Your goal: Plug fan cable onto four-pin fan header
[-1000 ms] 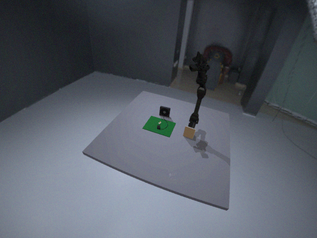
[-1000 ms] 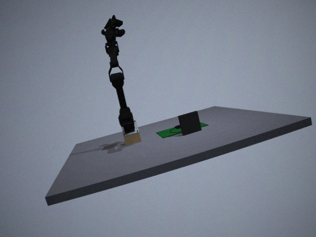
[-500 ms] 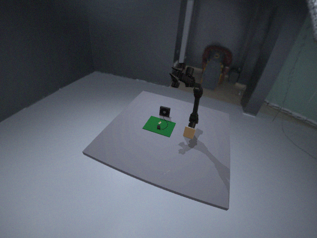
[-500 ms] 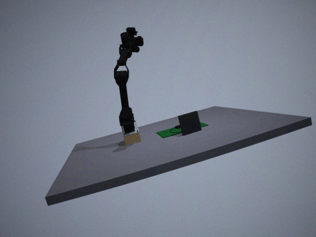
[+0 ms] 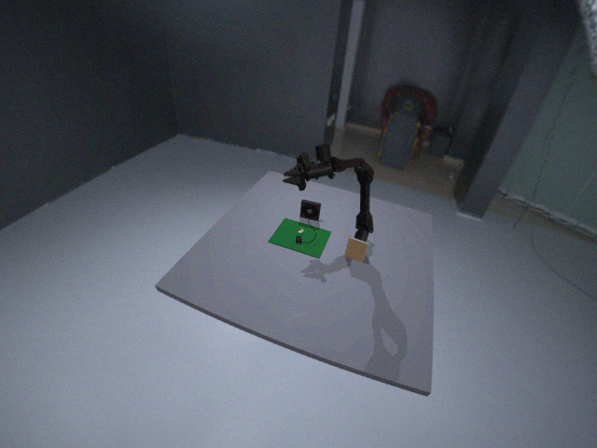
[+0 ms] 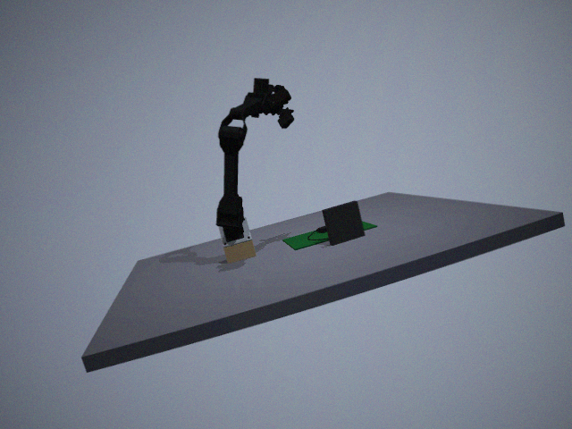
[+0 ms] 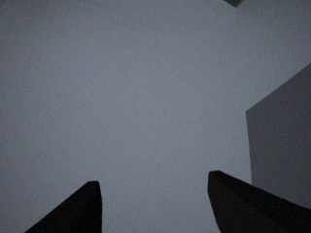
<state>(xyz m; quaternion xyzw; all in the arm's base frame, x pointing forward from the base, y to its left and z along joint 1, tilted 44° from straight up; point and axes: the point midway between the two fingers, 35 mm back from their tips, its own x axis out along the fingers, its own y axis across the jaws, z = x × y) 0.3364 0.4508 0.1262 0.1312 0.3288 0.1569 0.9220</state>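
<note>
Now: gripper tip 20 mm past the fan plug, 210 mm to the left of it and 490 mm above it. From my gripper tip the other things lie so: green board 20 mm behind, 240 mm to the right, 510 mm below; dark square fan 430 mm to the right, 440 mm below.
</note>
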